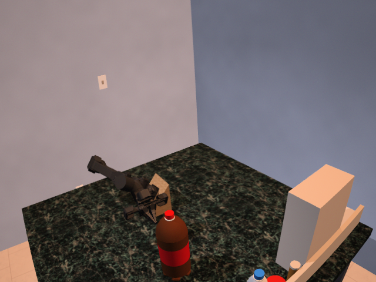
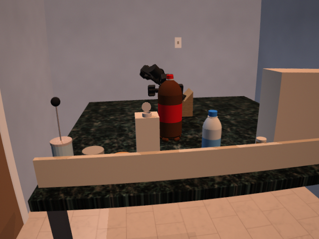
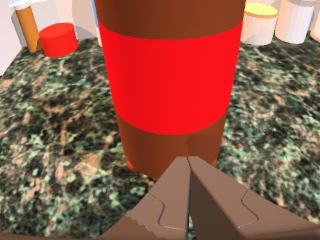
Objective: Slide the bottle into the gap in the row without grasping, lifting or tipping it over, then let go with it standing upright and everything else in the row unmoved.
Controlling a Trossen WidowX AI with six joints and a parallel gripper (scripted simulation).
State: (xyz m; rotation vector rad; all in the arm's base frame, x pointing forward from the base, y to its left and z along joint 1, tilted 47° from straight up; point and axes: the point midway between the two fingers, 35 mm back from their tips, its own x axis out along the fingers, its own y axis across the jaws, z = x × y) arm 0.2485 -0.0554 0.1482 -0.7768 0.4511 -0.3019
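Right now my hand is 170 mm short of the cola bottle, 20 mm to the left of it and 20 mm above it. From my hand the other things lie so: water bottle (480 mm ahead, 70 mm to the left, 70 mm below); then red lid (480 mm ahead, 180 mm to the left, 150 mm below); then rail (520 mm ahead, 120 mm to the left, 120 mm below).
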